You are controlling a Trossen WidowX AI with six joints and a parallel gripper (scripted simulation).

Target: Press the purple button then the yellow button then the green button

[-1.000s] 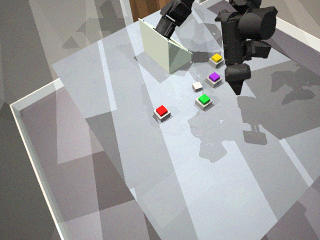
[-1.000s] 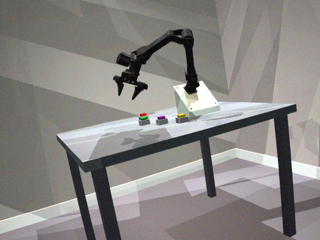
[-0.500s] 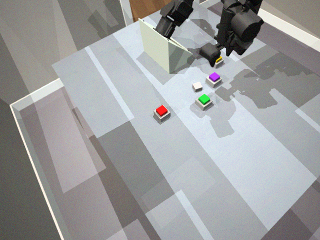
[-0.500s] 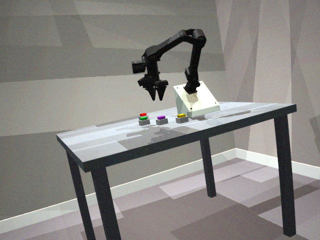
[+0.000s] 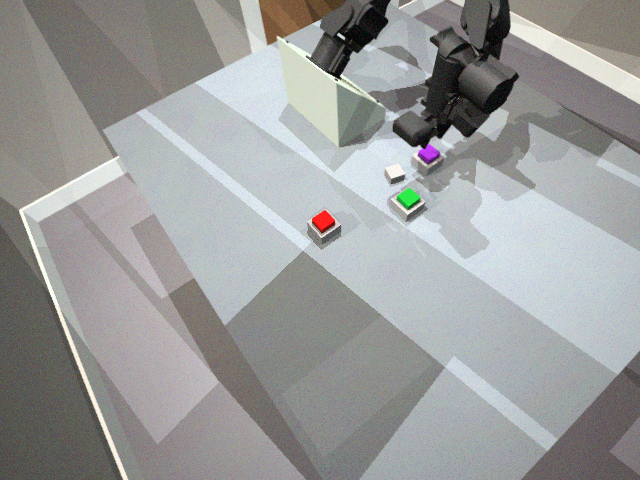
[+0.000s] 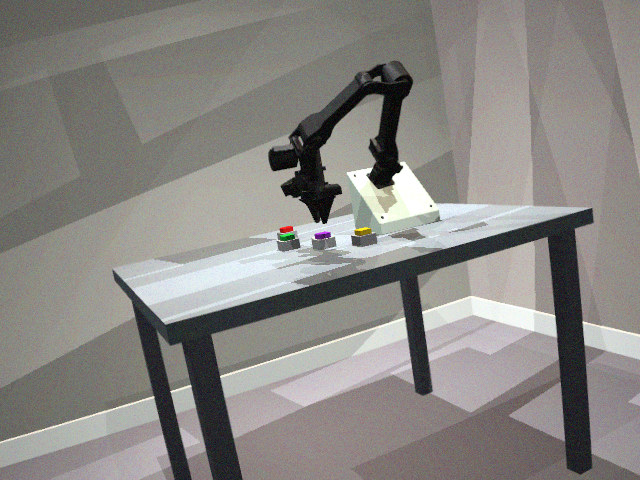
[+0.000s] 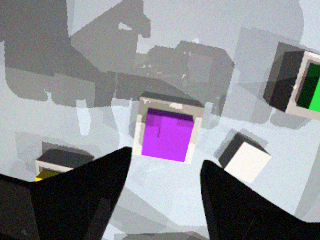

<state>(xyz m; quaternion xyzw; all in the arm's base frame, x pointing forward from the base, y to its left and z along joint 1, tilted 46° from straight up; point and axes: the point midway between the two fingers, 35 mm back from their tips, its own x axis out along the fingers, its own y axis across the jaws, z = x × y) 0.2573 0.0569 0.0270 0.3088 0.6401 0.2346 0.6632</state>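
The purple button lies 30 mm below my gripper tip. The rest, counted from my gripper tip: yellow button (90 mm to the left, 60 mm behind, 30 mm below); green button (120 mm to the right, 50 mm ahead, 30 mm below); small block (70 mm to the right, 60 mm below, 20 mm behind).
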